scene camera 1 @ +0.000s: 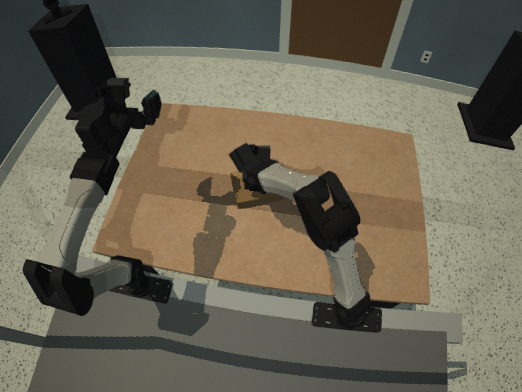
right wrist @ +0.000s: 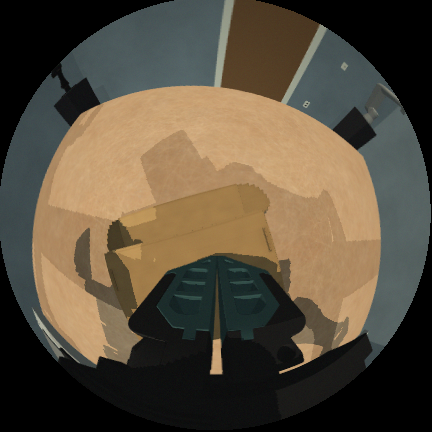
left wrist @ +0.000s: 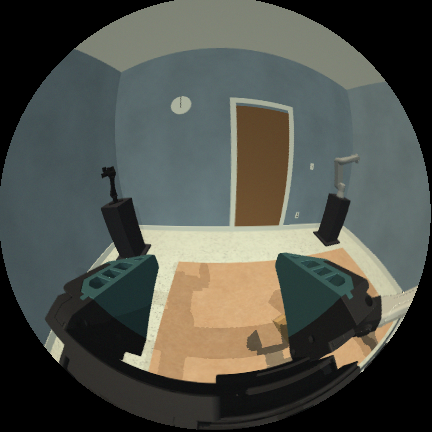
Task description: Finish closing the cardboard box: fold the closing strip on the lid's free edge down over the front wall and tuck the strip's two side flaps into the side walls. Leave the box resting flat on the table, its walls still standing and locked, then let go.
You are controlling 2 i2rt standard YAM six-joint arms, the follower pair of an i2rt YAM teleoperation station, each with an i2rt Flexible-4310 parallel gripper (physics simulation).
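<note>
The tan cardboard box (scene camera 1: 243,200) (right wrist: 185,250) rests on the table (scene camera 1: 350,150) (right wrist: 200,112), partly hidden by the right arm in the scene view. In the right wrist view the closing strip (right wrist: 195,212) lies past a crease at the lid's far edge, angled outward. Its side flaps, a dark left flap (right wrist: 116,235) and a rounded right flap (right wrist: 254,196), show outside the walls. My right gripper (scene camera 1: 250,185) (right wrist: 216,260) is shut and empty, its tips over the lid near the crease; contact is unclear. My left gripper (scene camera 1: 140,93) (left wrist: 216,262) is open and empty, off the table's far left corner.
The right forearm (scene camera 1: 287,179) reaches over the box from the right. A dark pedestal (scene camera 1: 70,50) (left wrist: 123,227) stands beyond the left arm, and another pedestal (scene camera 1: 500,90) (left wrist: 334,217) stands past the table's right side. Arm shadows fall around the box.
</note>
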